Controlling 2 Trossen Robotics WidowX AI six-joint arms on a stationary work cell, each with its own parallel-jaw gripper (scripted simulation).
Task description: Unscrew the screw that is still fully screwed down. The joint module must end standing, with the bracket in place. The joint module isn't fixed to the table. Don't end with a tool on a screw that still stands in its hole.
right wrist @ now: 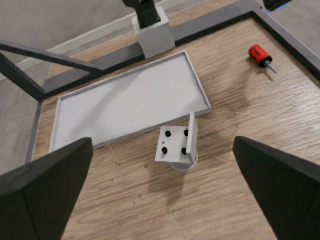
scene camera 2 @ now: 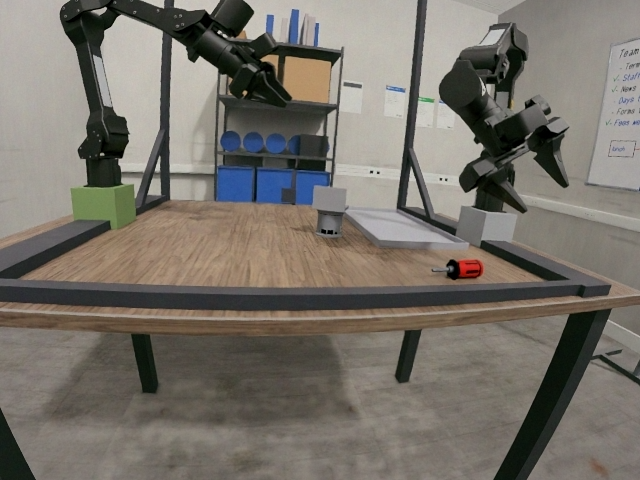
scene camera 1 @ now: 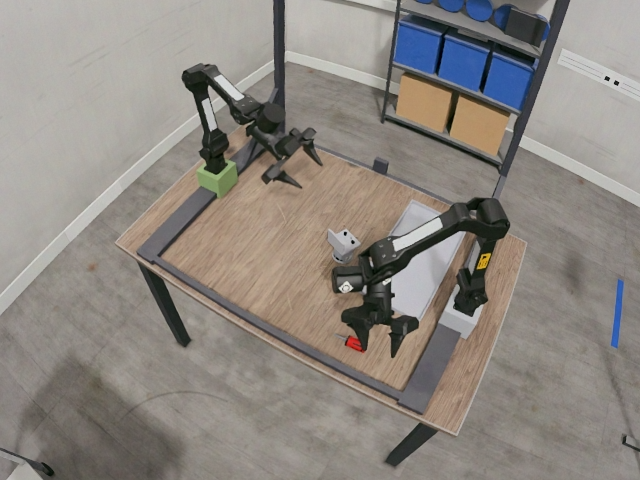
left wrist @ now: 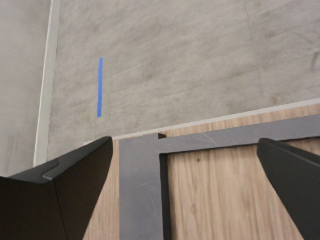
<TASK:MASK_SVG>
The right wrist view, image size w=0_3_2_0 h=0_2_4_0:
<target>right gripper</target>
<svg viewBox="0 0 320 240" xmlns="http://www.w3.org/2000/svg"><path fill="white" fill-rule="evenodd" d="M91 137L82 137L0 175L0 240L61 240L88 175L93 156ZM235 136L232 151L240 172L277 240L320 240L320 164L245 136Z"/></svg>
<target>shallow grey tray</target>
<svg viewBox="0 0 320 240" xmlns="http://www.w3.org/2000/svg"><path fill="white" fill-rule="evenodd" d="M186 50L58 97L49 153L82 137L91 137L93 149L161 128L161 126L167 126L190 118L190 113L194 113L197 116L212 111Z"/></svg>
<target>grey bracket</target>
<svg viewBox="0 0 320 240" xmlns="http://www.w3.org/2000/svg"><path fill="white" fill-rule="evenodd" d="M194 113L190 113L189 126L161 126L155 162L195 165L198 127Z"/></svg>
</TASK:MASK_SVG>
